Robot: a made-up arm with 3 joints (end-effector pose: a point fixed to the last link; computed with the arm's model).
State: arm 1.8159 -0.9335 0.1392
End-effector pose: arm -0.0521 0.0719 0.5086 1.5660 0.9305 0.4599
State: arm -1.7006 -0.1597 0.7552
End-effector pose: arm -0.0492 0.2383 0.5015 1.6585 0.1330 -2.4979
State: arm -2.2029 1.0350 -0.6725
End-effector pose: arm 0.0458 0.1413 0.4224 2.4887 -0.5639 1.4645
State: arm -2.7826 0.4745 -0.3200
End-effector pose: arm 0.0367 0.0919 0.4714 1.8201 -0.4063 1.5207
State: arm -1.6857 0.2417 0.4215
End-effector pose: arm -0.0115 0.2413 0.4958 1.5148 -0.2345 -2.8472
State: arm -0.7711 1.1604 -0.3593
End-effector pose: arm -0.0623 0.2712 0.4199 2.4740 -0.8628 3.0411
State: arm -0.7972 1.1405 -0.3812
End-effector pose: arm -0.0579 0.2711 0.4207 2.4631 -0.8364 3.0158
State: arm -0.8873 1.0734 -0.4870
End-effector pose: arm -0.0416 0.2684 0.4229 2.4457 -0.7240 2.8954
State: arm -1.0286 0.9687 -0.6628
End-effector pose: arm -0.0166 0.2593 0.4276 2.4123 -0.5475 2.6895
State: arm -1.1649 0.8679 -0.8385
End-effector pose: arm 0.0051 0.2449 0.4339 2.3669 -0.3840 2.4741
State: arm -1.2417 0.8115 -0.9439
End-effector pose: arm 0.0156 0.2343 0.4381 2.3361 -0.2938 2.3413
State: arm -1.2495 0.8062 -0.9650
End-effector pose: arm 0.0169 0.2326 0.4385 2.3352 -0.2779 2.3195
